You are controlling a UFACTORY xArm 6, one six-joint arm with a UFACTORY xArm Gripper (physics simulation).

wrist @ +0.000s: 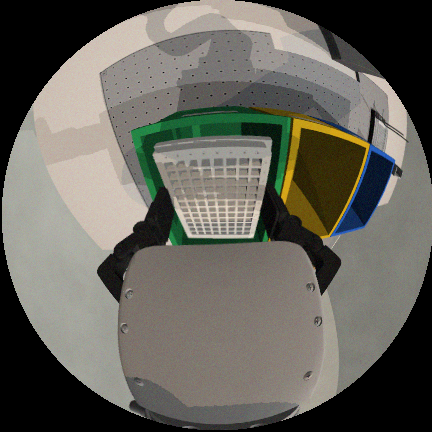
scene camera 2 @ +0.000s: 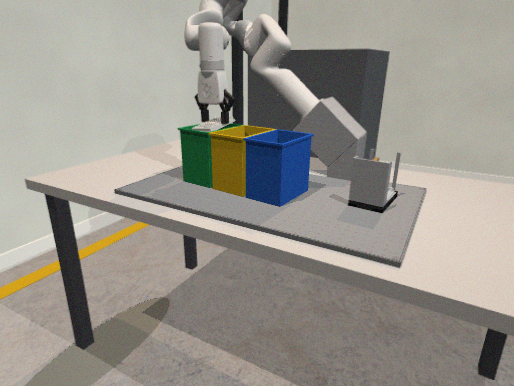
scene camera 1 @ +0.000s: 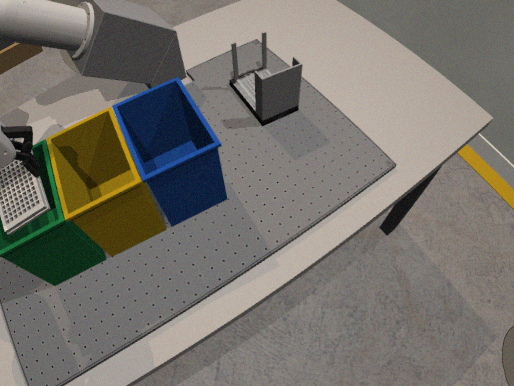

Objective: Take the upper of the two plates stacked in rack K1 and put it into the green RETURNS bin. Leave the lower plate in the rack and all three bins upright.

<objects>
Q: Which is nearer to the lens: the green bin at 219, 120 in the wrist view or the yellow bin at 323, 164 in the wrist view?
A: The green bin.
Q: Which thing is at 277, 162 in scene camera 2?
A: A blue bin.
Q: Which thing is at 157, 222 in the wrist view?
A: My gripper.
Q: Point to a yellow bin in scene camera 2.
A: At 228, 148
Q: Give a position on a blue bin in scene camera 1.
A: At 175, 150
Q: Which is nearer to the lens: the yellow bin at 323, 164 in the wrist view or the blue bin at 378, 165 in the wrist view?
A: The yellow bin.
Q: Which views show the yellow bin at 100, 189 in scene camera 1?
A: The wrist view, scene camera 2 and scene camera 1: all of them.
</objects>
